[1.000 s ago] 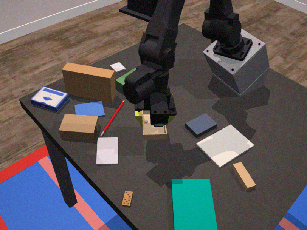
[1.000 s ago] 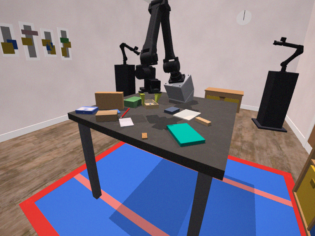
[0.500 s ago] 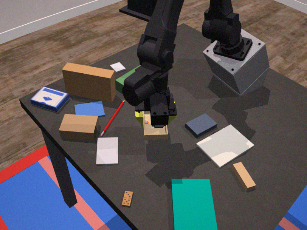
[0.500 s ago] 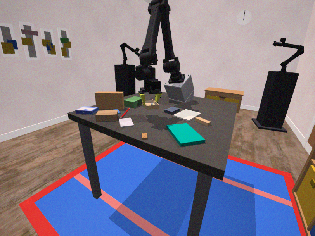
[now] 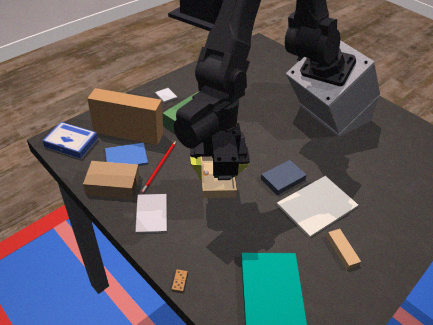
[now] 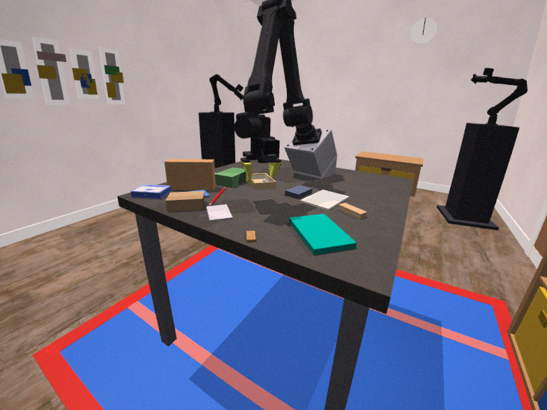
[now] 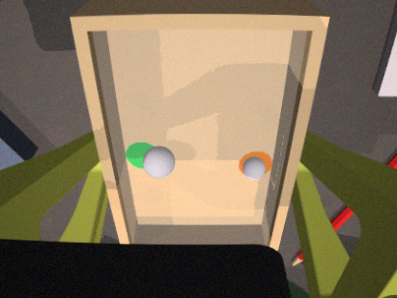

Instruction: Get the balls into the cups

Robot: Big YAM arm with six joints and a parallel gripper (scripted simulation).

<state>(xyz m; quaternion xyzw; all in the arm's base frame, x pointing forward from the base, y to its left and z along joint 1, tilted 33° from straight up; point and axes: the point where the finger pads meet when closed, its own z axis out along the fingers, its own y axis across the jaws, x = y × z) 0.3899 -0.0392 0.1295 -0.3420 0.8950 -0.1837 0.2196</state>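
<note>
Right now the wooden puzzle is 10 mm below my hand. Also, from my hand: white tile 200 mm to the left, 120 mm behind, 80 mm below; yellow block 180 mm behind, 80 mm to the right, 60 mm below; red pencil 170 mm to the right, 80 mm below, 10 mm behind.
</note>
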